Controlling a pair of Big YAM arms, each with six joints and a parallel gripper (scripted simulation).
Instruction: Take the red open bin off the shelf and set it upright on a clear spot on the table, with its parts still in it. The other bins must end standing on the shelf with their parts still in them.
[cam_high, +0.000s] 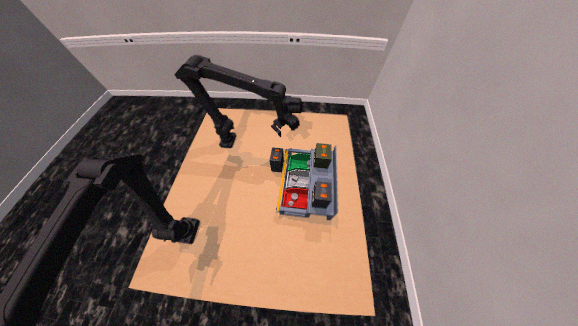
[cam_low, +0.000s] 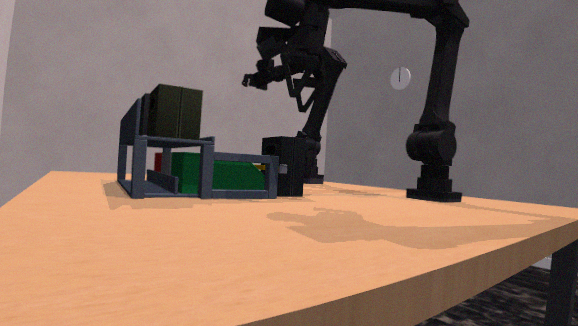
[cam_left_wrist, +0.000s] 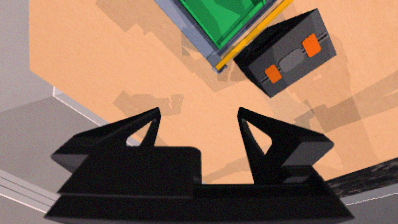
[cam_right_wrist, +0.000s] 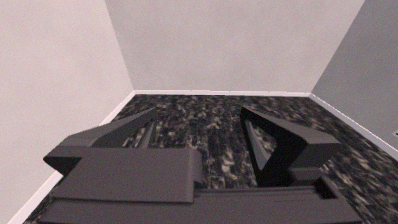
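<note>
Now: the grey bin 120 mm ahead of my left hand, 220 mm to the right of it and 150 mm below it. Also, from my left hand: black box: 40 mm behind, 120 mm to the right, 130 mm below; grey shelf: 150 mm ahead, 220 mm to the right, 130 mm below; green bin: 120 mm ahead, 110 mm to the right, 150 mm below.
</note>
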